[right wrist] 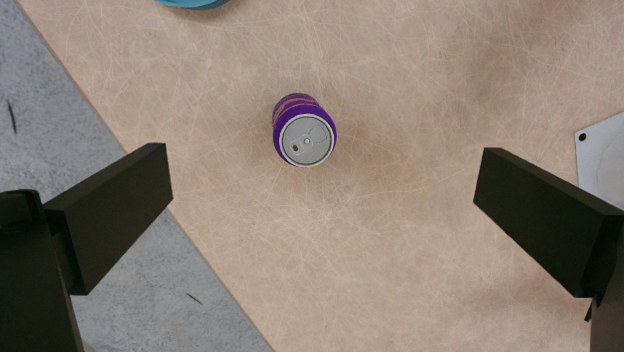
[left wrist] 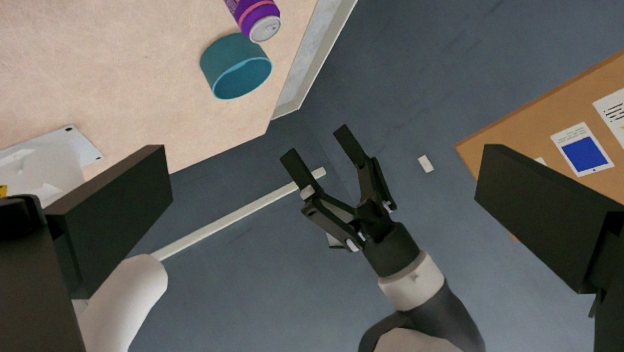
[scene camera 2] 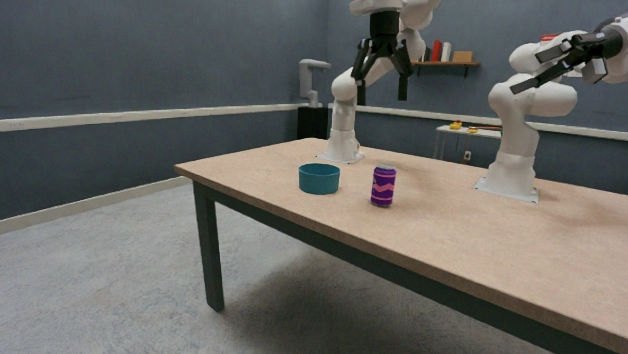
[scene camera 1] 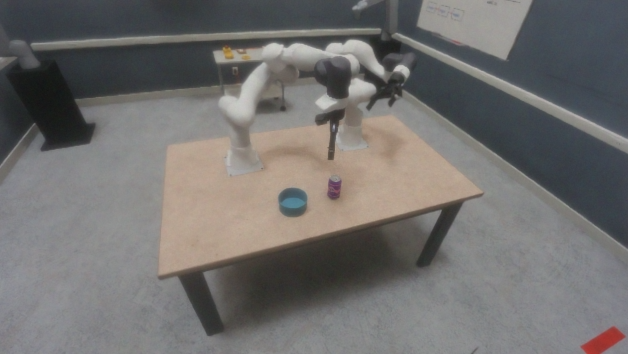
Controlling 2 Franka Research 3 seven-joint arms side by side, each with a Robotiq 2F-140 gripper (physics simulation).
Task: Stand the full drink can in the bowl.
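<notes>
The purple drink can [scene camera 1: 334, 188] [scene camera 2: 383, 186] [left wrist: 255, 15] [right wrist: 304, 132] stands upright on the table, its silver lid up. The teal bowl [scene camera 1: 292, 210] [scene camera 2: 319, 181] [left wrist: 225, 60] stands apart from the can, to its left in both scene views; part of the rim shows at the top edge of the right wrist view. My right gripper [scene camera 1: 331, 156] [scene camera 2: 382, 99] [left wrist: 315, 139] [right wrist: 325, 173] points down, open and empty, well above the can. My left gripper [scene camera 1: 381, 105] [scene camera 2: 530, 71] is open and empty, raised at the right in both scene views.
The wooden table [scene camera 1: 215, 220] [scene camera 2: 475, 235] carries both white arm bases [scene camera 1: 243, 162] [scene camera 2: 507, 187]. A small cart with yellow items stands behind it, and a wall shelf [scene camera 2: 450, 63] shows in scene camera 2. In the left wrist view, my right gripper shows between the left fingers, farther off.
</notes>
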